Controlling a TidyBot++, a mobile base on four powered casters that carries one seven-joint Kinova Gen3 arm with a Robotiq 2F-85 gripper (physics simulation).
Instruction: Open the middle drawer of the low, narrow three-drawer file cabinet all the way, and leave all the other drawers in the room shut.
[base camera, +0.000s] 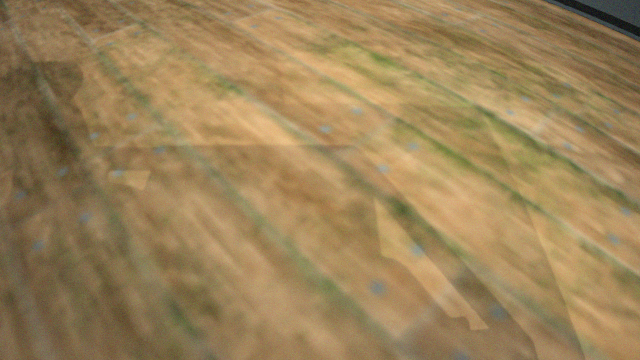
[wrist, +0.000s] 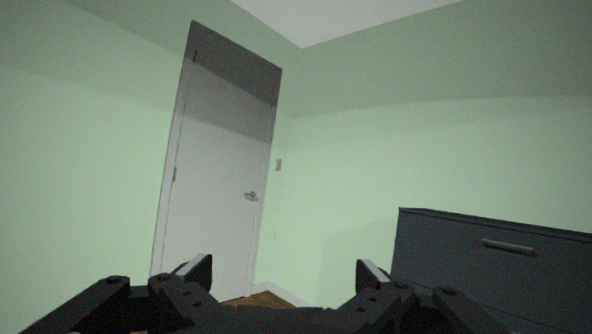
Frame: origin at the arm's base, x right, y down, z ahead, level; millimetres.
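Seen in the pictures: gripper, fingertip midpoint: (wrist: 284, 273).
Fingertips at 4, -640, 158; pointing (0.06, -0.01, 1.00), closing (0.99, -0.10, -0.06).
A point is followed by its place in that frame, as x, y, z.
My gripper (wrist: 284, 273) @(4, -640, 158) is open and empty at the bottom of the wrist view, its two fingers wide apart. The low, narrow three-drawer file cabinet cannot be made out in the wrist view or the base camera view. A wide dark blue-grey cabinet (wrist: 480, 280) @(882, -389, 948) stands at the lower right of the wrist view, beyond the right finger. Its top drawer has a bar handle (wrist: 509, 247) @(939, -546, 886) and looks shut. The lower part of this cabinet is cut off by the frame and hidden behind the gripper.
A closed grey door (wrist: 220, 165) @(-439, -732, 2027) with a lever handle (wrist: 251, 196) @(-185, -508, 2253) is set in the green wall (wrist: 85, 150) @(-1091, -697, 1452), left of the room corner. The base camera shows wood floor (base camera: 280, 190) @(-41, 397, 416) with shadows. A grey-blue surface (base camera: 620, 11) @(821, 338, 1015) over a dark strip shows at its top right.
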